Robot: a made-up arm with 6 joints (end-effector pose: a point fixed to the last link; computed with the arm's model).
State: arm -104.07 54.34 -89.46 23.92 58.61 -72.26
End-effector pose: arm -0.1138 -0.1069 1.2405 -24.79 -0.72 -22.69
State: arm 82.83 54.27 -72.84 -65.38 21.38 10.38
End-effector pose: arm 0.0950 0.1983 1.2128 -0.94 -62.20 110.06
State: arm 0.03 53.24 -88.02 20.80 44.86 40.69
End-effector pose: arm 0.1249 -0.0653 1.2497 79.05 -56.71 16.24
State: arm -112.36 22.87 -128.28 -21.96 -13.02 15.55
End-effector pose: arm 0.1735 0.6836 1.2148 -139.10 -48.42 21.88
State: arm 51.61 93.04 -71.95 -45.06 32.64 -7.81
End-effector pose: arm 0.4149 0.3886 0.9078 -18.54 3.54 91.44
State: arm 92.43 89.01 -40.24 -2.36 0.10 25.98
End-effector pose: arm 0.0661 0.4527 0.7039 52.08 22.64 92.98
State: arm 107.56 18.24 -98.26 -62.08 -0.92 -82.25
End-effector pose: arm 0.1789 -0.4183 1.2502 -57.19 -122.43 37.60
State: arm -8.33 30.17 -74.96 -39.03 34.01 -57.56
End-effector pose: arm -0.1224 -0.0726 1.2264 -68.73 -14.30 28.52
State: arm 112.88 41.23 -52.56 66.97 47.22 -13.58
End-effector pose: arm -0.0375 0.1623 1.0102 100.75 66.66 120.60
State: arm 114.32 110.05 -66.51 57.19 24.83 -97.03
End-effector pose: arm -0.1977 0.5846 0.6522 -11.13 -31.41 -173.58
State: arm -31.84 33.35 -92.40 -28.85 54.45 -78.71
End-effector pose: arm -0.2157 0.0059 1.2813 -65.82 11.70 11.29
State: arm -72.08 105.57 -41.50 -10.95 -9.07 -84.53
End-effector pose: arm 0.0542 -0.4690 0.5902 -6.23 35.63 21.00
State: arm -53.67 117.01 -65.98 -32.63 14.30 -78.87
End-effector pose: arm 0.2933 -0.5471 0.6076 -10.59 52.93 47.10
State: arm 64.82 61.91 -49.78 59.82 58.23 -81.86
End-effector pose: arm 0.1305 0.2613 0.8969 46.41 16.16 146.99
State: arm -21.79 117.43 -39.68 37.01 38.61 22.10
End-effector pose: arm 0.3097 -0.1898 0.4558 74.75 19.93 -64.92
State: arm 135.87 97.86 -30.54 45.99 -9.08 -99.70
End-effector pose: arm -0.1992 0.3502 0.5742 29.18 -9.54 -163.07
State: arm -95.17 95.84 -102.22 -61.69 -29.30 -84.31
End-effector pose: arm -0.0820 -0.5272 1.1914 -89.67 79.36 8.04
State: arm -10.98 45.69 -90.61 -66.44 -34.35 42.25
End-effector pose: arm -0.0834 0.0161 1.3454 -38.18 -93.66 73.13
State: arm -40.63 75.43 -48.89 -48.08 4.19 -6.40
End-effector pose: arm 0.2532 -0.3075 0.8885 -17.03 -1.80 17.61
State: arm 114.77 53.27 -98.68 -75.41 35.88 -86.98
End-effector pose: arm 0.0658 0.0815 1.3726 -100.31 -80.96 86.09
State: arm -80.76 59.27 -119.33 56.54 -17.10 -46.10
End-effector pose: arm -0.1423 0.0282 1.4436 -77.58 -101.59 -8.62
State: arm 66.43 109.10 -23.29 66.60 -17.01 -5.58
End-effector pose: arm 0.2133 0.2271 0.4845 42.47 13.60 23.31
